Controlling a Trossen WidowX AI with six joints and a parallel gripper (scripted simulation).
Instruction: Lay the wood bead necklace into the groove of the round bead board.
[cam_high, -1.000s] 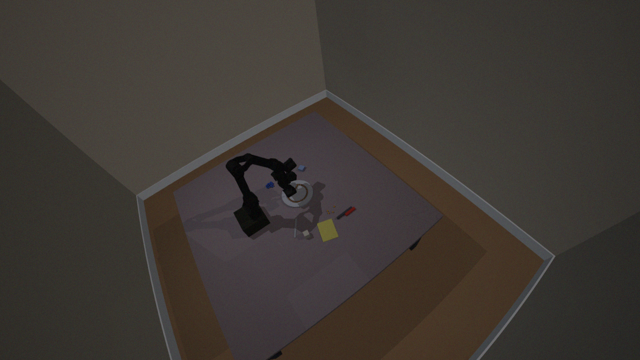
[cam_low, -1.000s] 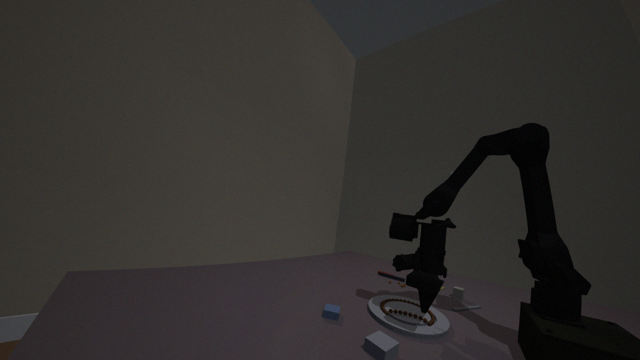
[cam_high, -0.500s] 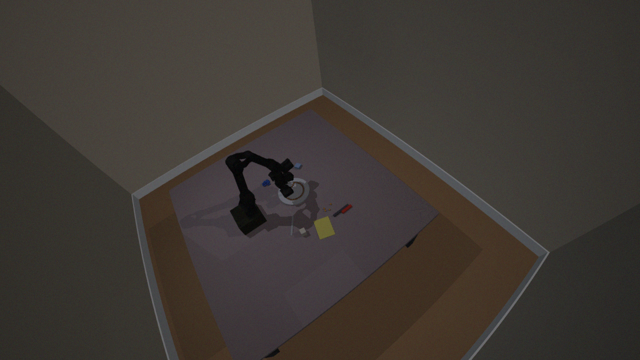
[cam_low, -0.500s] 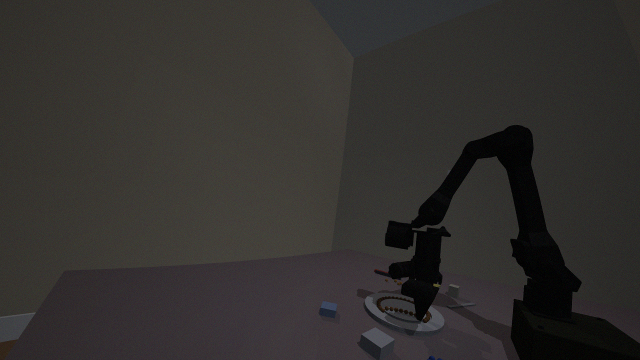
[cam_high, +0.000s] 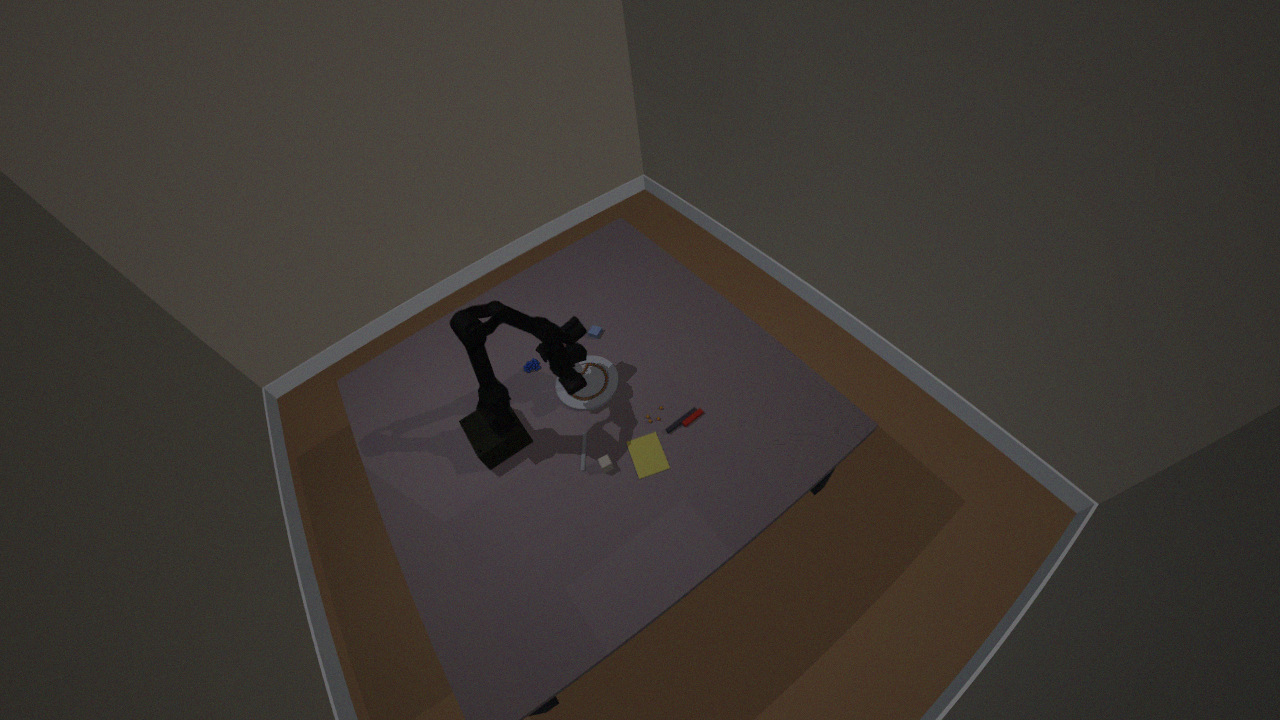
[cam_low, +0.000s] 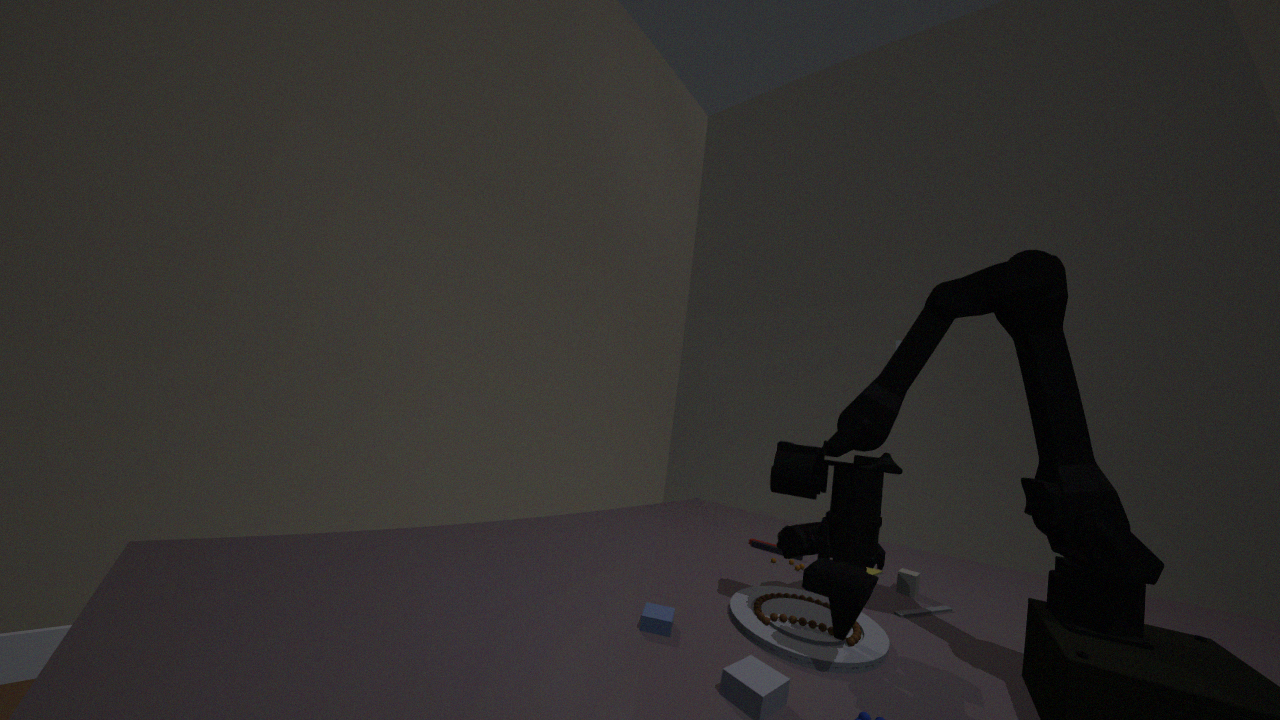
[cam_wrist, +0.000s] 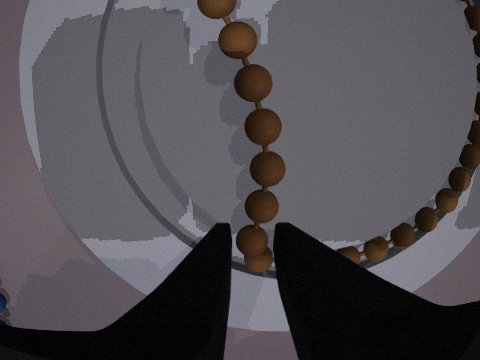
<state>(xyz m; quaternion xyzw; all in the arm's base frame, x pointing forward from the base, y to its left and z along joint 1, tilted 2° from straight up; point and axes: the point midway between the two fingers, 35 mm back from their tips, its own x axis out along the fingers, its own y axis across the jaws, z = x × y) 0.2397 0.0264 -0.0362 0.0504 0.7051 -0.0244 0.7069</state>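
Now: gripper tip 5 cm short of the round bead board, 3 cm to the left of it and 1 cm above it. Round my gripper tip: grey block: 6 cm ahead, 16 cm to the left; blue block: 19 cm ahead, 11 cm to the left, 1 cm below; thin stick: 11 cm behind, 21 cm to the right, 1 cm below.
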